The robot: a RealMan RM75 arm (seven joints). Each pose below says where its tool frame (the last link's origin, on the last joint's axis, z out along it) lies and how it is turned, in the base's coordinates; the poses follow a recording.
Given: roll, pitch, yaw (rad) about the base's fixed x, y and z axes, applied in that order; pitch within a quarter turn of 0, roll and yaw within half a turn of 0; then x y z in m.
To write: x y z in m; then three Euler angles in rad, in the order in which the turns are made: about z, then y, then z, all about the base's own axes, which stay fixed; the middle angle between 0 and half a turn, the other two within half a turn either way. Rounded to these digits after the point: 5 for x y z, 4 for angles.
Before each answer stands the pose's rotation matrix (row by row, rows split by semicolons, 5 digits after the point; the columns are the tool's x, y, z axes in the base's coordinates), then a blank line. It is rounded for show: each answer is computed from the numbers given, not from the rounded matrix.
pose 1, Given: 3.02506 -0.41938 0.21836 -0.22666 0.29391 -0.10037
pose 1, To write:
0.89165 0.16894 0.42002; 0.19786 -0.97989 -0.02590; 0.40719 0.10619 -0.90715

-0.22666 0.29391 -0.10037 2.8865 2.7073 -0.0616
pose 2, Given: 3.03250 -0.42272 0.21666 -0.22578 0.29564 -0.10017
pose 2, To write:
0.89066 0.17007 0.42167; 0.19605 -0.98042 -0.01867; 0.41024 0.09929 -0.90656

-0.22578 0.29564 -0.10017 2.9041 2.7058 -0.0442
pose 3, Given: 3.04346 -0.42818 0.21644 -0.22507 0.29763 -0.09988
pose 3, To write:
0.88850 0.17399 0.42462; 0.19537 -0.98071 -0.00695; 0.41522 0.08913 -0.90535

-0.22507 0.29763 -0.09988 2.9301 2.7030 -0.0164
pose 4, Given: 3.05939 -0.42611 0.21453 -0.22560 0.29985 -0.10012
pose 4, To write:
0.88971 0.17901 0.41997; 0.19385 -0.98100 0.00747; 0.41333 0.07477 -0.90751

-0.22560 0.29985 -0.10012 2.9626 2.7081 0.0178
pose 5, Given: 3.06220 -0.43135 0.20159 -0.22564 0.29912 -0.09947
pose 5, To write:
0.89001 0.16711 0.42422; 0.18189 -0.98330 0.00575; 0.41810 0.07204 -0.90554

-0.22564 0.29912 -0.09947 2.9710 2.7034 0.0135
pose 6, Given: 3.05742 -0.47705 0.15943 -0.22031 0.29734 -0.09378
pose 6, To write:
0.87709 0.12008 0.46508; 0.14103 -0.98995 -0.01037; 0.45916 0.07469 -0.88521

-0.22031 0.29734 -0.09378 2.9803 2.6577 -0.0223
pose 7, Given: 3.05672 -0.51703 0.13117 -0.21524 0.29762 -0.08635
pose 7, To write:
0.86182 0.08878 0.49938; 0.11370 -0.99332 -0.01962; 0.49430 0.07369 -0.86616

-0.21524 0.29762 -0.08635 2.9936 2.6183 -0.0393
